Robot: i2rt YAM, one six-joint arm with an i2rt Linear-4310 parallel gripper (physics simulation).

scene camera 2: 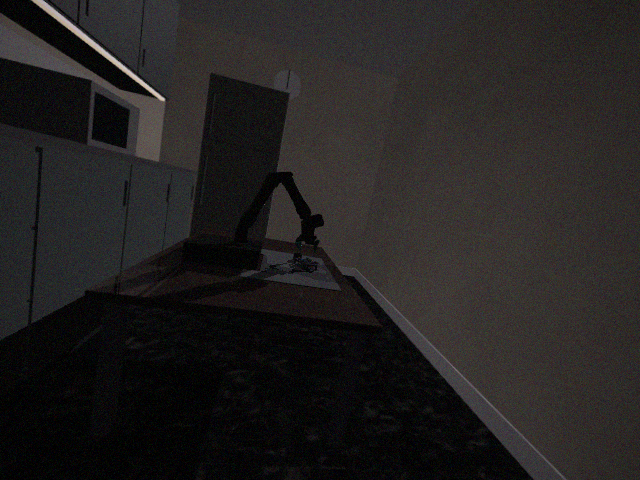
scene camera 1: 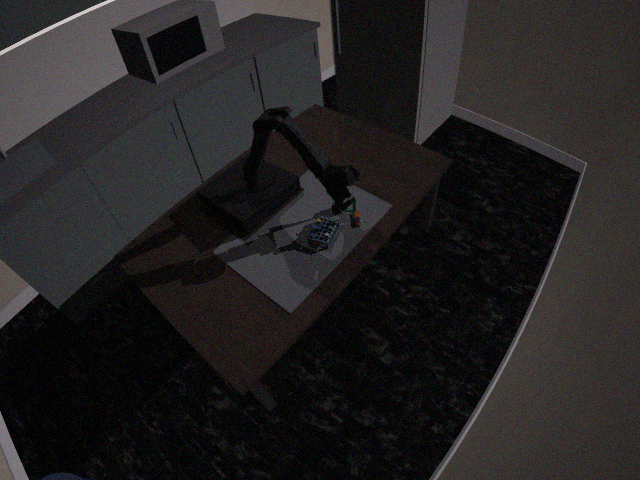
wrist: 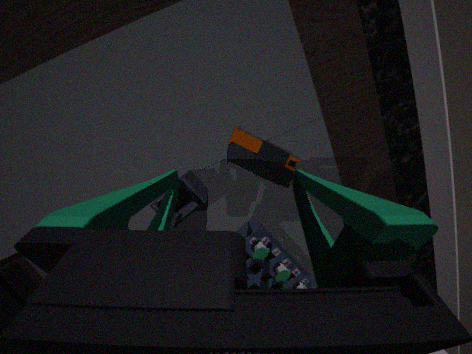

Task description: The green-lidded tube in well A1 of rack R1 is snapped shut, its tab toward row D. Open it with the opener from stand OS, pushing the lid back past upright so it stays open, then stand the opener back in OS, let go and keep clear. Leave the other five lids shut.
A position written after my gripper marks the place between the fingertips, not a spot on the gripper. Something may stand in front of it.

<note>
My gripper [wrist: 236, 176] is open and holds nothing. Also in view: an orange and dark tool [wrist: 261, 148]. Also in view: a grey mat [scene camera 1: 277, 259].
</note>
